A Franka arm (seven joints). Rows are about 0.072 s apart.
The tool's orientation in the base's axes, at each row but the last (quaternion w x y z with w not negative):
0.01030, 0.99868, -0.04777, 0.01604
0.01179, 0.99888, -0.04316, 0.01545
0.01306, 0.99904, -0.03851, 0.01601
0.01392, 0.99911, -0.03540, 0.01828
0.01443, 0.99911, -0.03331, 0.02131
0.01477, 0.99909, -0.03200, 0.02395
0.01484, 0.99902, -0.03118, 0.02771
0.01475, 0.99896, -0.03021, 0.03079
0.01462, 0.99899, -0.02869, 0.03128
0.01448, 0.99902, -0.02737, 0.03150
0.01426, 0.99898, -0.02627, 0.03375
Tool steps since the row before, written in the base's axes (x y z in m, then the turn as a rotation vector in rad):
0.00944, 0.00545, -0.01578, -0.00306, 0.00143, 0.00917
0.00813, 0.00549, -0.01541, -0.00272, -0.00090, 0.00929
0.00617, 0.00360, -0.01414, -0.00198, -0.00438, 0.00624
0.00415, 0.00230, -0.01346, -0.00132, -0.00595, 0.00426
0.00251, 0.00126, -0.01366, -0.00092, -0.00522, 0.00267
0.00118, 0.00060, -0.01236, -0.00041, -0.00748, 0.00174
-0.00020, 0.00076, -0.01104, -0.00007, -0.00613, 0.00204
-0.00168, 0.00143, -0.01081, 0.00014, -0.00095, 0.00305
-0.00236, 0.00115, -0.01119, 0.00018, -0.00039, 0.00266
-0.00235, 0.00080, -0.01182, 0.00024, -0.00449, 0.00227
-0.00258, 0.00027, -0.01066, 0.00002, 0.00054, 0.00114
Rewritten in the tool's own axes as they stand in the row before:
0.00835, -0.00663, 0.01594, -0.00288, -0.00096, -0.00929
0.00713, -0.00651, 0.01550, -0.00234, 0.00134, -0.00934
0.00541, -0.00442, 0.01422, -0.00143, 0.00467, -0.00618
0.00347, -0.00295, 0.01353, -0.00074, 0.00614, -0.00413
0.00182, -0.00180, 0.01371, -0.00046, 0.00534, -0.00255
0.00054, -0.00102, 0.01238, 0.00015, 0.00754, -0.00152
-0.00087, -0.00105, 0.01098, 0.00042, 0.00618, -0.00185
-0.00243, -0.00162, 0.01064, 0.00039, 0.00102, -0.00300
-0.00313, -0.00132, 0.01098, 0.00037, 0.00045, -0.00263
-0.00314, -0.00099, 0.01162, 0.00063, 0.00453, -0.00211
-0.00331, -0.00042, 0.01045, 0.00007, -0.00051, -0.00115

